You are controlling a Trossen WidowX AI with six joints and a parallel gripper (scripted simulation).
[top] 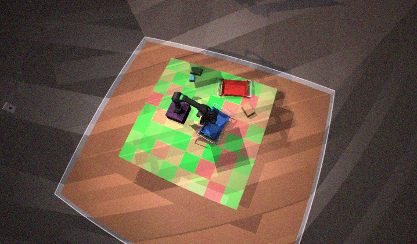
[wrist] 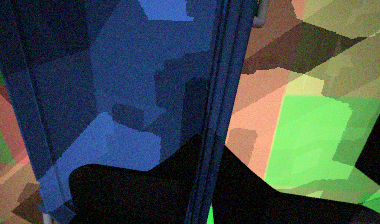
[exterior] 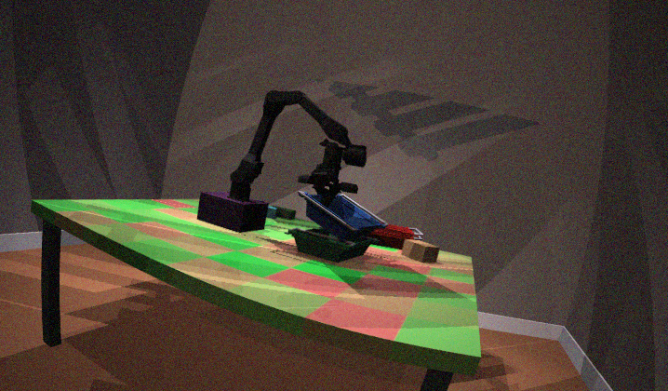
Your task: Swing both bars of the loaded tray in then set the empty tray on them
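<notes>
My gripper tip is now 8 cm short of the blue tray and 1 cm to the left of it. Also, from my gripper tip: small blue block 45 cm to the left, 36 cm behind, 10 cm below; then green block 56 cm to the left, 35 cm behind, 11 cm below; then brown block 33 cm ahead, 27 cm to the left, 10 cm below.
</notes>
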